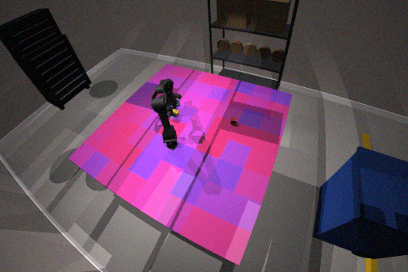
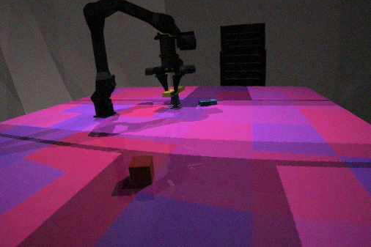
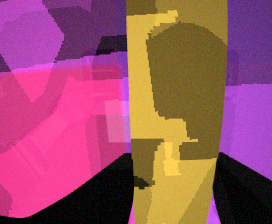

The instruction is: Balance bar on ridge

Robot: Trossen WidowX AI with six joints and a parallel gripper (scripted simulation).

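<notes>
Right now my gripper tip is 30 mm to the right of the yellow bar. Round my gripper tip: red-orange cube 420 mm to the right, 120 mm ahead, 40 mm below; then small blue block 130 mm ahead, 60 mm to the left, 50 mm below.
</notes>
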